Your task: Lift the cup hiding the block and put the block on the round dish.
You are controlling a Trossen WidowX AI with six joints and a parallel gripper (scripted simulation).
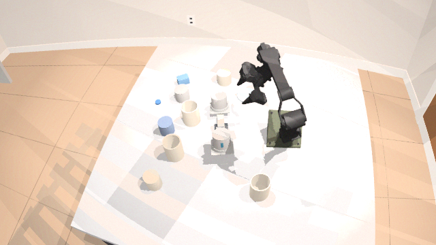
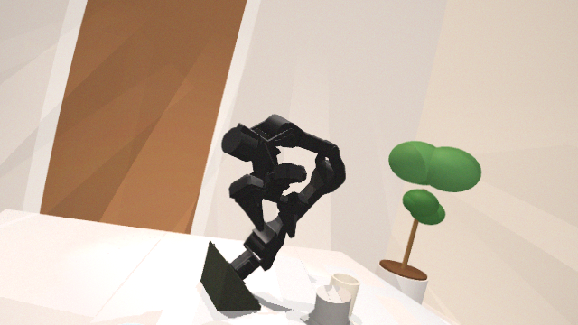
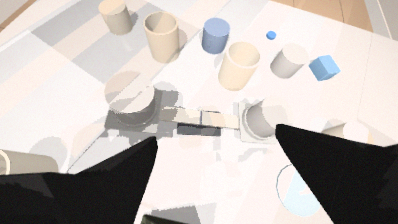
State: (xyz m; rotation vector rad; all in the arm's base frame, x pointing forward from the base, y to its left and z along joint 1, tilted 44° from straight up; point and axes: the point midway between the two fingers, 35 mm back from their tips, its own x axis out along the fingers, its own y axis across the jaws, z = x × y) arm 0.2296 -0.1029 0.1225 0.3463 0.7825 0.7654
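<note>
Now: gripper tip 19 cm above the grey block, 13 cm short of it and 10 cm to the left of it. Also, from my gripper tip: blue cup: 30 cm ahead, 19 cm below, 9 cm to the left; then balance beam: 19 cm below, 8 cm ahead, 3 cm to the left; then dish: 23 cm to the right, 23 cm below, 3 cm ahead.
</note>
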